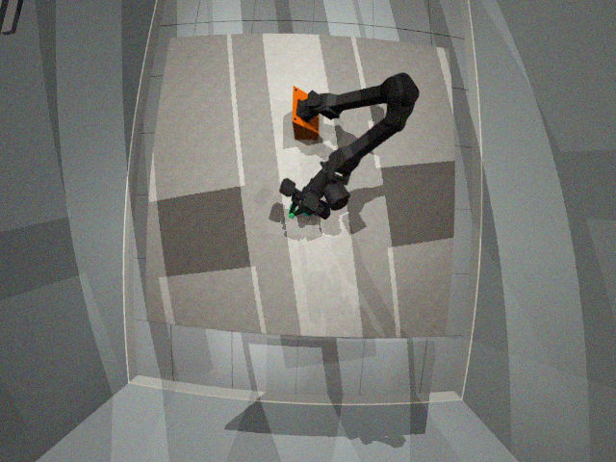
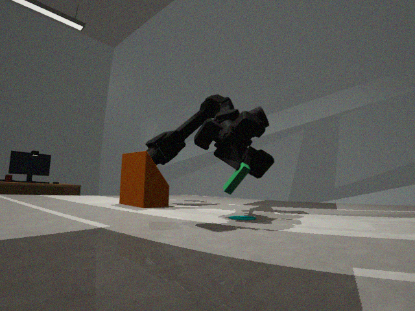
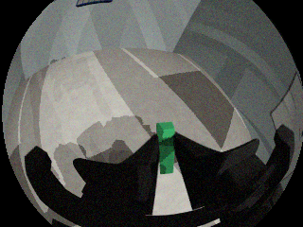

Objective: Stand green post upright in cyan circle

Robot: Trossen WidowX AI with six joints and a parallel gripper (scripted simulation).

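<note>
Now: the cyan circle 30 mm behind my gripper tip, 60 mm to the left of it and 100 mm below it. Round my gripper tip: green post (10 mm behind, 20 mm below).
</note>
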